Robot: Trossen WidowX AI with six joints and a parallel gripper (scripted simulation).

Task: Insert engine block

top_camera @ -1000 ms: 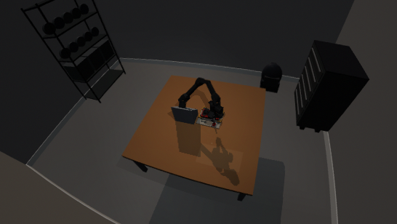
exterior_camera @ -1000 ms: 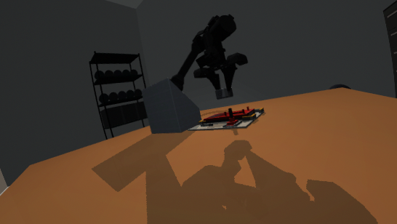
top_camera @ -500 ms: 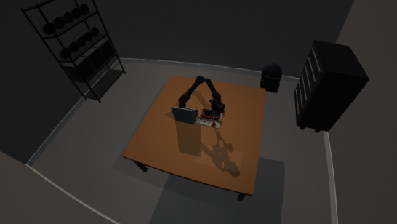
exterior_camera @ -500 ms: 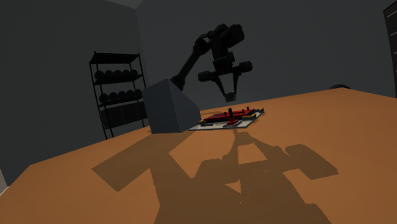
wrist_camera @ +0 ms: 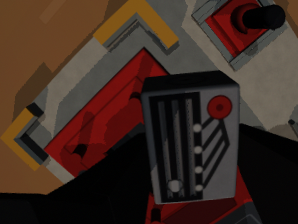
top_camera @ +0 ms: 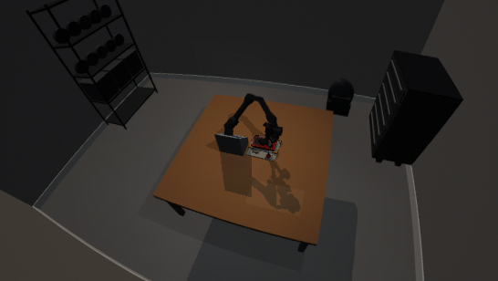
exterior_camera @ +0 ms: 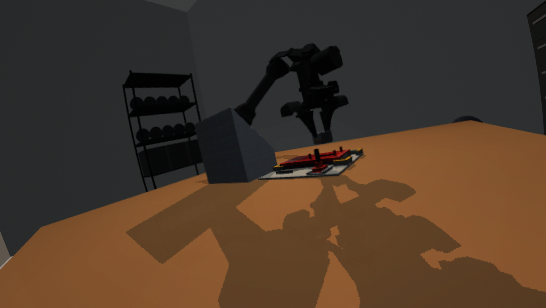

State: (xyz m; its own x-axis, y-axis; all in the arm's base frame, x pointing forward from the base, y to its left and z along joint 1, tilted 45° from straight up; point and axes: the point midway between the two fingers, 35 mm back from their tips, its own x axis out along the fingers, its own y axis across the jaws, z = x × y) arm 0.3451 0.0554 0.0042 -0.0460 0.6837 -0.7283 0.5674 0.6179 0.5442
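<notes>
My gripper tip is 7 cm above the grey baseplate, 5 cm past it and 3 cm to the right of it. Also, from my gripper tip: grey engine block 1 cm below.
</notes>
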